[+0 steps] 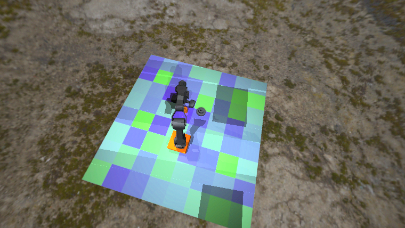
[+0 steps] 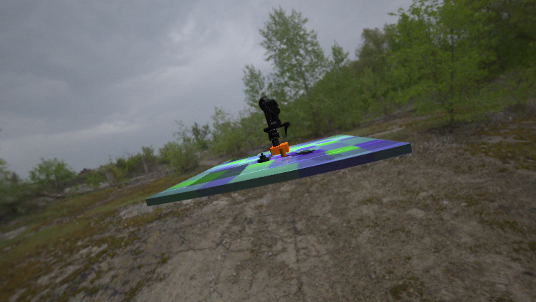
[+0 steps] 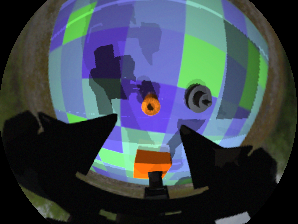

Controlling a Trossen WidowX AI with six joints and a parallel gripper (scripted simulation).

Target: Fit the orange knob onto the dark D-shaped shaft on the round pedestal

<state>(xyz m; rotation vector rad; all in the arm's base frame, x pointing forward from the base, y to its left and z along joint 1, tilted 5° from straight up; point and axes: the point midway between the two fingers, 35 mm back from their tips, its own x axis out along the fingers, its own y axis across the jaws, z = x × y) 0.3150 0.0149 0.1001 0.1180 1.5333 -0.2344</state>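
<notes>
The orange knob lies 90 mm below my gripper tip. Also, from my gripper tip: round pedestal (150 mm to the right, 90 mm below).
</notes>
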